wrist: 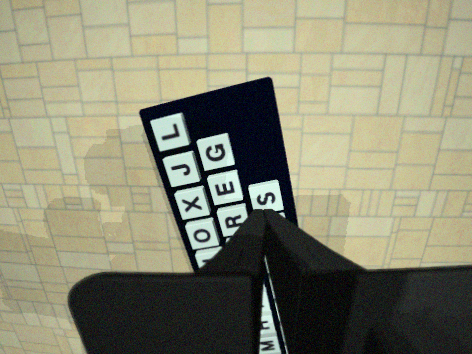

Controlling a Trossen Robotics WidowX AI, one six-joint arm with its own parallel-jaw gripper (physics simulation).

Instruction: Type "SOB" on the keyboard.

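Places are measured from the arm's base along level axes (x right, y ahead, z up), in centimetres.
Pixels of known places: gripper, fingertip midpoint: [262, 218].
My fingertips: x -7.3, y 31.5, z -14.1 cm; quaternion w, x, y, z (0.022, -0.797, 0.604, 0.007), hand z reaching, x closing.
For each thing: its top centre in the pictures, then the offset to it from my fingertips.
- dark keyboard, middle of its top: [247, 272] dx -5.2, dy -0.7, dz -2.6 cm
- S key, middle of its top: [266, 199] dx -0.1, dy -0.4, dz -2.6 cm
- O key, middle of its top: [202, 235] dx -3.4, dy +2.6, dz -2.6 cm
- X key, middle of its top: [192, 204] dx -1.6, dy +3.5, dz -2.6 cm
- L key, middle of its top: [169, 133] dx +2.1, dy +5.5, dz -2.6 cm
- J key, middle of its top: [181, 170] dx +0.3, dy +4.5, dz -2.6 cm
- G key, middle of its top: [215, 153] dx +1.7, dy +2.9, dz -2.6 cm
- E key, middle of its top: [225, 189] dx -0.2, dy +1.9, dz -2.6 cm
- R key, middle of its top: [234, 222] dx -2.0, dy +1.0, dz -2.6 cm
- M key, middle of its top: [267, 345] dx -11.2, dy -3.8, dz -2.6 cm
A dark keyboard [231, 107] with white letter keys lies slanted on the tiled surface in the wrist view. My gripper [262, 218] is shut and empty, its tips over the lower edge of the S key [266, 195]. Whether the tips touch the key I cannot tell. The O key [202, 235] shows to the left of the fingers, in the left column below the X key [192, 203]. The B key does not show. The fingers and the gripper body hide much of the lower part of the keyboard.
The L key [170, 131], J key [181, 169], G key [216, 151], E key [225, 187] and R key [233, 220] stand near the S and O keys. The M key [268, 345] shows through the gap between the fingers. Beige tiles [380, 150] surround the keyboard, with soft shadows on both sides.
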